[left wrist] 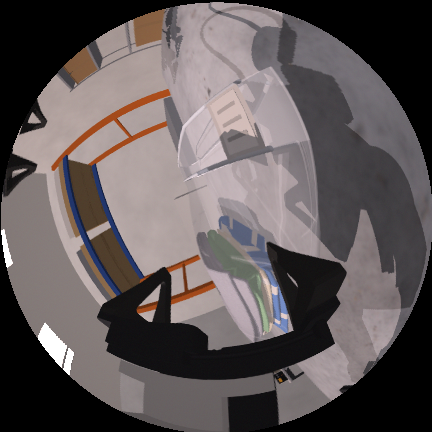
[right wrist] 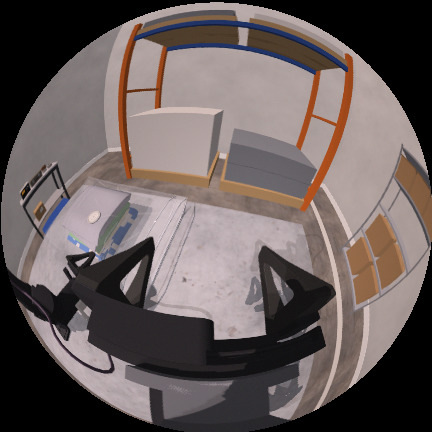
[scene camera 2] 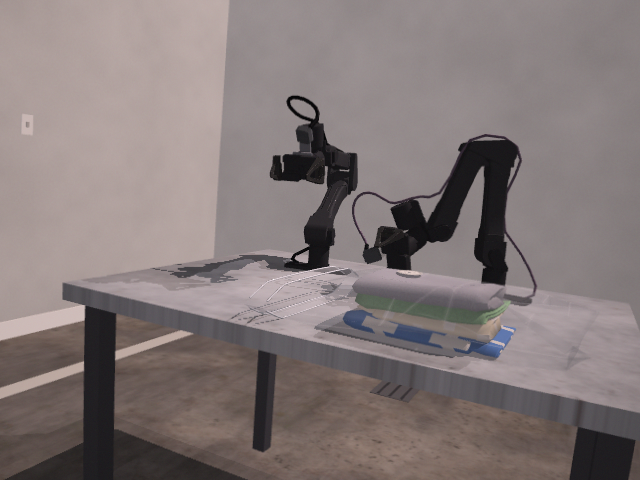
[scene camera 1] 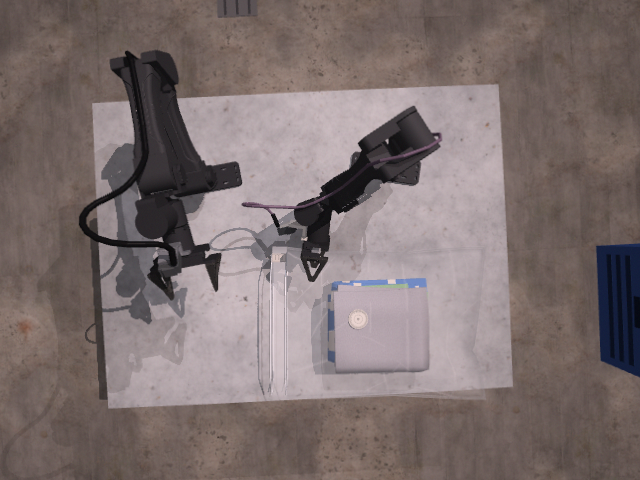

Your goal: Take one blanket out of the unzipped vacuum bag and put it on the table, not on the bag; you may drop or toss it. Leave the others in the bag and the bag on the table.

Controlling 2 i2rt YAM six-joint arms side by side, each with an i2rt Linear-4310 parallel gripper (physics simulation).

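A stack of folded blankets lies in the clear vacuum bag (scene camera 1: 454,268), whose mouth faces left in scene camera 1. The top blanket (scene camera 1: 387,341) (scene camera 2: 434,289) (right wrist: 100,200) is grey, with a round white valve (scene camera 1: 357,319) (scene camera 2: 408,273) (right wrist: 94,216) over it. Below are a green blanket (scene camera 2: 429,309) (left wrist: 235,262), a cream blanket (scene camera 2: 478,328) and a blue-and-white one (scene camera 2: 426,336) (left wrist: 245,235). My left gripper (scene camera 1: 312,279) (left wrist: 214,261) is open and empty, turned on edge, up and left of the stack in scene camera 1. My right gripper (scene camera 1: 193,293) (right wrist: 207,247) is open and empty, high over the table's left part.
The bag's raised clear mouth (scene camera 1: 279,330) stands between the right gripper and the stack. The table (scene camera 1: 222,361) (scene camera 2: 206,310) has its front edge close to the bag. A blue object (scene camera 1: 620,304) stands on the floor at the right. A cable (scene camera 1: 289,206) loops from the left arm.
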